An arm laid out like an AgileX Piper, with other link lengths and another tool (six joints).
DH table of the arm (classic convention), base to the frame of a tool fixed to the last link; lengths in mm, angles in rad. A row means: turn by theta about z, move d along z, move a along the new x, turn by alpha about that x. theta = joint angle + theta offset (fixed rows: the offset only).
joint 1: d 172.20; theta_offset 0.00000; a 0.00; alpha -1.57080
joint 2: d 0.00; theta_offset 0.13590; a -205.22; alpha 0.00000
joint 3: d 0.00; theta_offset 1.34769; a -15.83; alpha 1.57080
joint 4: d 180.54; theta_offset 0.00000; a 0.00; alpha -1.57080
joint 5: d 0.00; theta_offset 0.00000; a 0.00; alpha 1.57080
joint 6: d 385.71; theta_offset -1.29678; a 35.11; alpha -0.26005
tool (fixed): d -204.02; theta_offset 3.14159; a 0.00; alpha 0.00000
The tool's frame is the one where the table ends.
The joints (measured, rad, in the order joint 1, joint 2, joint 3, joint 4, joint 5, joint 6), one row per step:
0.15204, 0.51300, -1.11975, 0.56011, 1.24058, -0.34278
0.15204, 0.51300, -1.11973, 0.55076, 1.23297, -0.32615
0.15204, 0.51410, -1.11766, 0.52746, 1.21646, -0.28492
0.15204, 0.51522, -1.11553, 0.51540, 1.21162, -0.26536
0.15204, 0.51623, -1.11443, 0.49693, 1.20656, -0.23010
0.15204, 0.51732, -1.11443, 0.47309, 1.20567, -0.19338
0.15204, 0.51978, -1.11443, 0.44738, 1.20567, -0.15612
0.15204, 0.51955, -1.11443, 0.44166, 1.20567, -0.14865
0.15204, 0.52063, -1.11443, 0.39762, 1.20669, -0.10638
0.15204, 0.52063, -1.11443, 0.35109, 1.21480, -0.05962
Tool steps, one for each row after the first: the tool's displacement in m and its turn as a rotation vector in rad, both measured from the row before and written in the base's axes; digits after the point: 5 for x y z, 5 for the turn. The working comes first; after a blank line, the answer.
Tool pose at each row, in the base's axes (x y z in m, rotation vector in rad; the steps are taken from these numbers as rounded here):
0.13905, 0.08070, 0.37865, 1.50533, 2.27201, 1.32767
0.14026, 0.07829, 0.37877, 1.52556, 2.25457, 1.33247
0.14333, 0.07248, 0.37792, 1.57797, 2.21474, 1.34059
0.14478, 0.06976, 0.37652, 1.60504, 2.19895, 1.33966
0.14644, 0.06543, 0.37452, 1.65023, 2.17268, 1.34115
0.14790, 0.06038, 0.37194, 1.69780, 2.14522, 1.33473
0.14950, 0.05506, 0.36899, 1.74710, 2.11655, 1.32498
0.14969, 0.05388, 0.36851, 1.75624, 2.10988, 1.32302
0.15145, 0.04537, 0.36512, 1.81076, 2.06629, 1.29708
0.15224, 0.03631, 0.36069, 1.87113, 2.02171, 1.26593

0.00121, -0.00241, 0.00012, 0.00774, 0.00305, -0.01584
0.00307, -0.00581, -0.00085, 0.01791, 0.01176, -0.03809
0.00145, -0.00272, -0.00140, 0.00628, 0.00924, -0.01745
0.00166, -0.00433, -0.00200, 0.01296, 0.01582, -0.02801
0.00146, -0.00505, -0.00258, 0.00854, 0.01780, -0.03062
0.00160, -0.00532, -0.00295, 0.00723, 0.01923, -0.03202
0.00019, -0.00118, -0.00048, 0.00117, 0.00298, -0.00682
0.00176, -0.00851, -0.00339, -0.00277, 0.01789, -0.04593
0.00079, -0.00906, -0.00443, -0.00314, 0.02334, -0.04826

